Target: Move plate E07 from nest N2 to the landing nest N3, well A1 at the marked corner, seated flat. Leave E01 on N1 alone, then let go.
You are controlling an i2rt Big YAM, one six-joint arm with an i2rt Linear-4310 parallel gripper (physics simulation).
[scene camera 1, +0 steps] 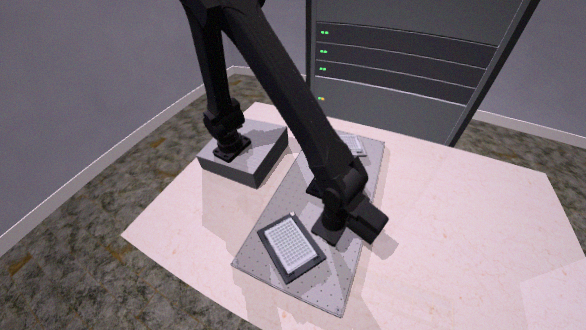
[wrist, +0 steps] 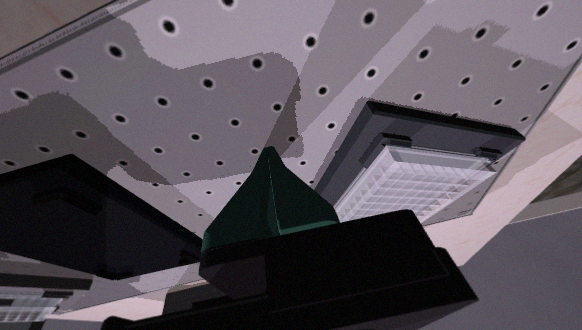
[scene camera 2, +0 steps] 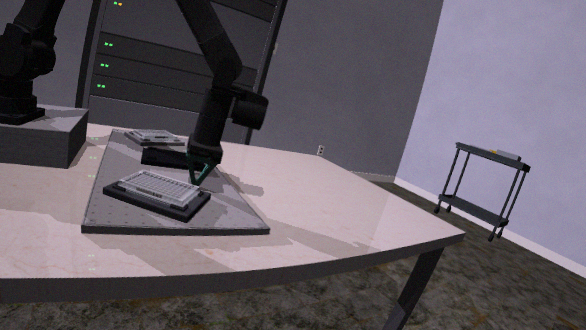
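Plate E07 [scene camera 1: 291, 245] [scene camera 2: 157, 187] [wrist: 420, 182], clear with a well grid, lies in the near dark nest [scene camera 1: 267, 242] [scene camera 2: 187, 214] [wrist: 440, 122] and looks flat; its label is not readable. A small white tag [scene camera 1: 292, 214] marks one nest corner. The middle dark nest [scene camera 1: 314, 188] [scene camera 2: 167, 157] [wrist: 100, 225] shows no plate; the arm partly hides it. Plate E01 [scene camera 1: 356, 145] [scene camera 2: 155, 134] [wrist: 25, 307] sits in the far nest. My gripper [scene camera 2: 196, 182] [wrist: 270, 153] is shut and empty, green tips pointing down between the near and middle nests, beside E07. Scene camera 1 hides the tips.
The nests stand on a perforated grey board [scene camera 1: 310, 295] [scene camera 2: 145, 222] [wrist: 225, 30] on the pale table [scene camera 1: 450, 240] [scene camera 2: 310, 200]. The arm's base stands on a grey block [scene camera 1: 235, 172] [scene camera 2: 35, 145]. A server rack [scene camera 1: 395, 110] [scene camera 2: 135, 112] stands behind; a cart [scene camera 2: 480, 154] is far right.
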